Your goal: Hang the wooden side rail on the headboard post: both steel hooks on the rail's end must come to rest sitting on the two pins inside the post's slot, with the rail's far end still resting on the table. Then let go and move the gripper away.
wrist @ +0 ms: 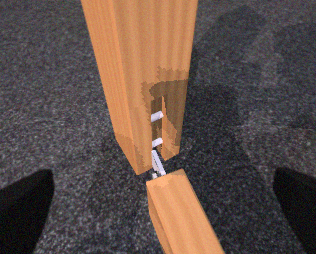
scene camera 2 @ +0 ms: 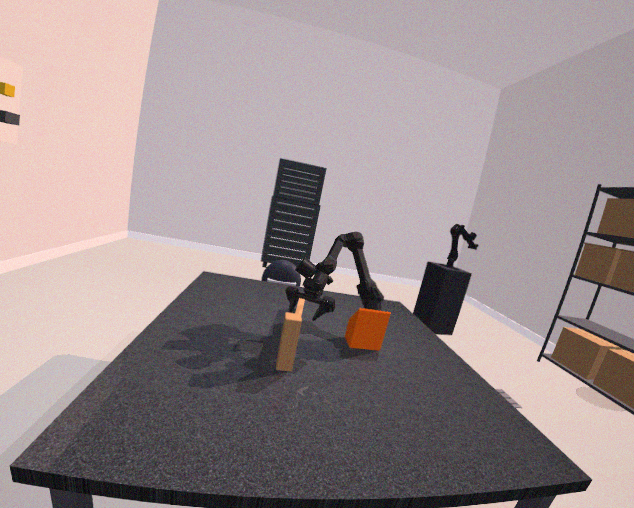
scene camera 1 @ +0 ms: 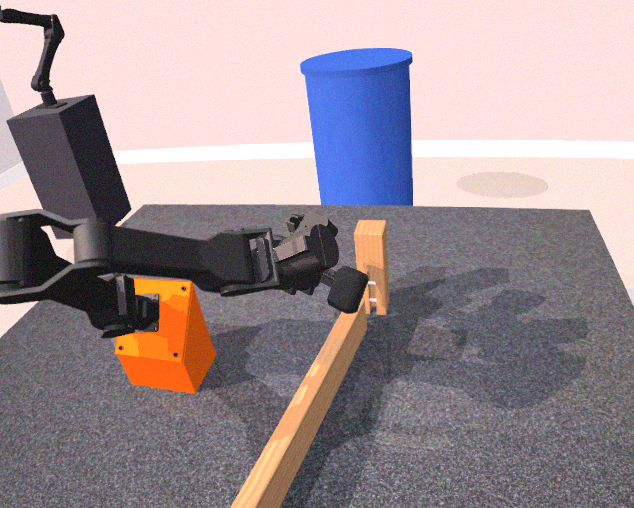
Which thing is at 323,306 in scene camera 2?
My gripper.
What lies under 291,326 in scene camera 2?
A wooden headboard post.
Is my gripper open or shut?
Open.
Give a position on a wooden headboard post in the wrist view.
At 144,60
